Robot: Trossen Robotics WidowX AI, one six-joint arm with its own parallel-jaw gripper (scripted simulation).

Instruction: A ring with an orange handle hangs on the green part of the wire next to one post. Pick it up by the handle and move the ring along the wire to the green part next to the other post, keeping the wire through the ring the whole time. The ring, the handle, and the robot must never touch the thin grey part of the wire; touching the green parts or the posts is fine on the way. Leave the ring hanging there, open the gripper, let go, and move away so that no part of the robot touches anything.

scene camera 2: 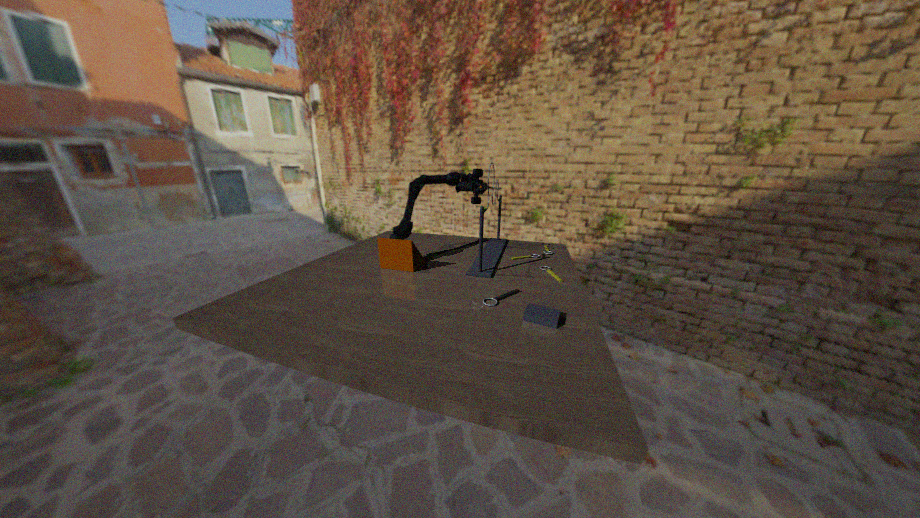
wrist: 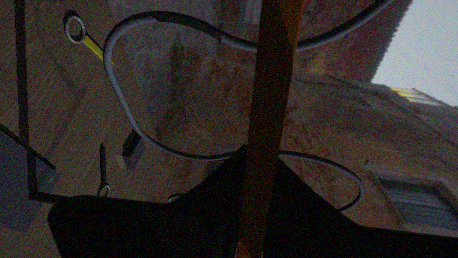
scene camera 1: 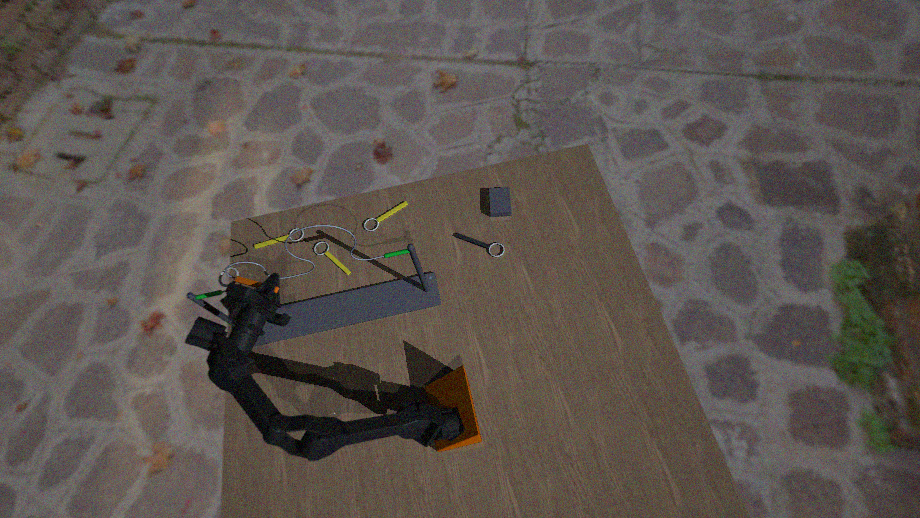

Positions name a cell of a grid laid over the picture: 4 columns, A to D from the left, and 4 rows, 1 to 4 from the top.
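Observation:
Scene camera 1 shows me my gripper (scene camera 1: B3). In the wrist view, too, I can see my gripper (wrist: C3).

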